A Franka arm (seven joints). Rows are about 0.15 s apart.
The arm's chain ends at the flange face. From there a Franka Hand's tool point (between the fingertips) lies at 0.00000 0.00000 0.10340 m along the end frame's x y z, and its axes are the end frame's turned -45 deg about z.
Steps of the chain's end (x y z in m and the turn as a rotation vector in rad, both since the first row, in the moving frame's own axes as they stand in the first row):
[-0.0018 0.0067 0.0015 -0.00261 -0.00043 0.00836]
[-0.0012 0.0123 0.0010 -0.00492 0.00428 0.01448]
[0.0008 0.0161 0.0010 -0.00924 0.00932 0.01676]
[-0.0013 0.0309 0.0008 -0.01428 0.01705 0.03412]
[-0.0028 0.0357 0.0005 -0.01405 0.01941 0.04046]
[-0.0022 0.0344 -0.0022 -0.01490 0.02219 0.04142]
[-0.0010 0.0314 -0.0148 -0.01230 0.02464 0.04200]
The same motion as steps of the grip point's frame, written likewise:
[-0.0062 0.0036 0.0015 -0.00154 -0.00215 0.00836]
[-0.0096 0.0085 0.0010 -0.00651 -0.00045 0.01448]
[-0.0108 0.0133 0.0010 -0.01312 0.00006 0.01676]
[-0.0226 0.0232 0.0008 -0.02215 0.00196 0.03412]
[-0.0269 0.0257 0.0005 -0.02366 0.00379 0.04046]
[-0.0254 0.0255 -0.0022 -0.02623 0.00515 0.04142]
[-0.0221 0.0242 -0.0148 -0.02612 0.00873 0.04200]

